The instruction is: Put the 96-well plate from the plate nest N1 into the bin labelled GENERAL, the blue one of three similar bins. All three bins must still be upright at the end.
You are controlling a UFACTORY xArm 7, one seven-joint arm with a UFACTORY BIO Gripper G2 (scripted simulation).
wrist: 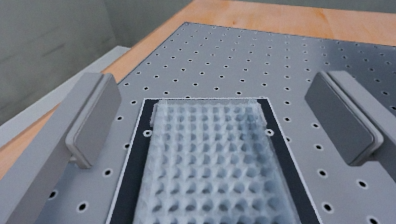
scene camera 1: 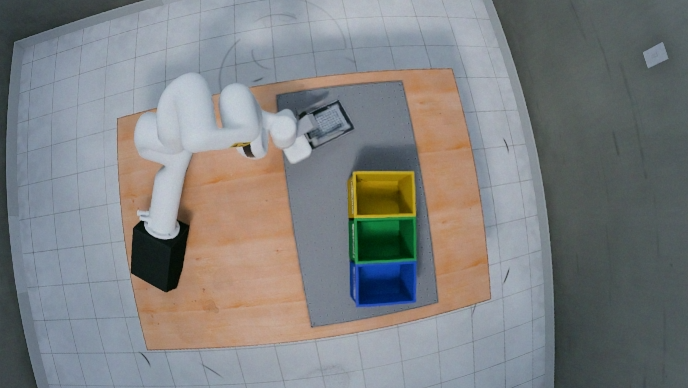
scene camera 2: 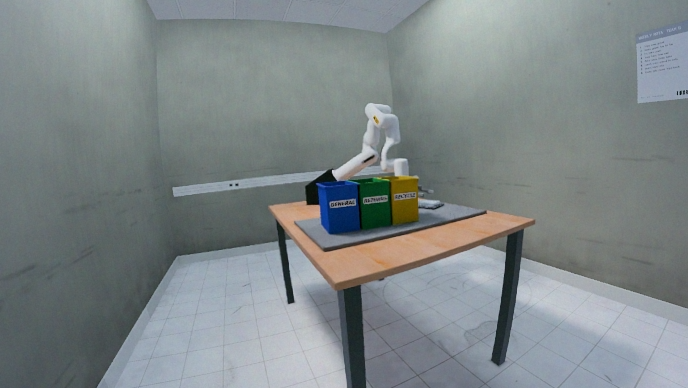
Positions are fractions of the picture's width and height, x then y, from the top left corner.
yellow bin: scene camera 1 0.55, 0.50; scene camera 2 0.59, 0.50; not seen in the wrist view (out of frame)
blue general bin: scene camera 1 0.55, 0.74; scene camera 2 0.49, 0.54; not seen in the wrist view (out of frame)
green bin: scene camera 1 0.58, 0.62; scene camera 2 0.54, 0.50; not seen in the wrist view (out of frame)
